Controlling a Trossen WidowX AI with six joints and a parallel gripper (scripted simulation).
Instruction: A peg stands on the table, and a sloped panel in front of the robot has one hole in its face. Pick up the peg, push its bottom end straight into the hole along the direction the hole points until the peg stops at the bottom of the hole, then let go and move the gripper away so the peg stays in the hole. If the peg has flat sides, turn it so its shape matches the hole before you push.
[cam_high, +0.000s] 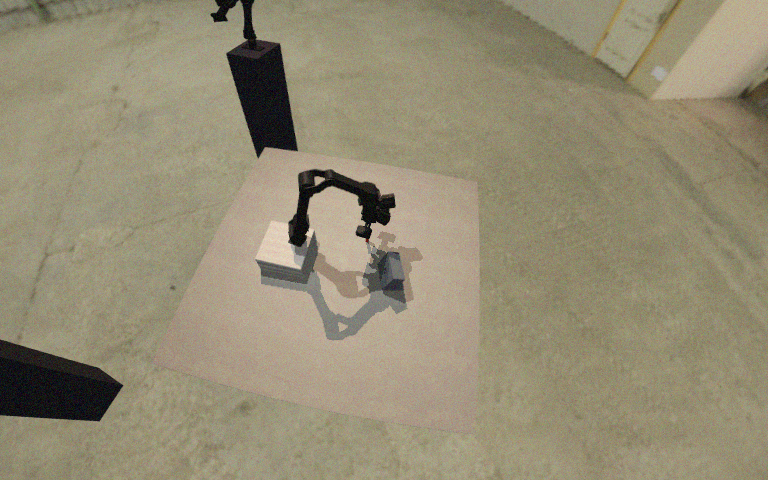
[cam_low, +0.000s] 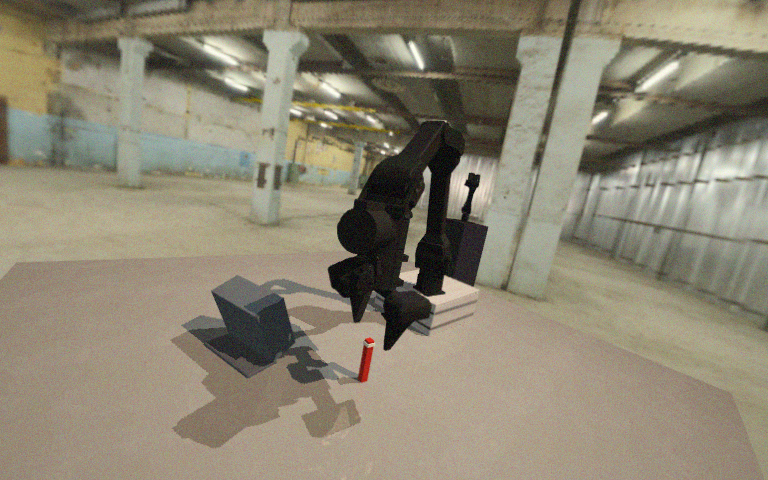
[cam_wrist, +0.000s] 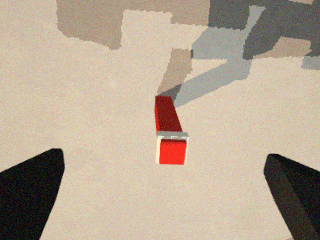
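Right now my gripper tip is 30 mm above the red square peg. Round my gripper tip: grey sloped panel: 160 mm ahead, 140 mm to the right, 30 mm below.
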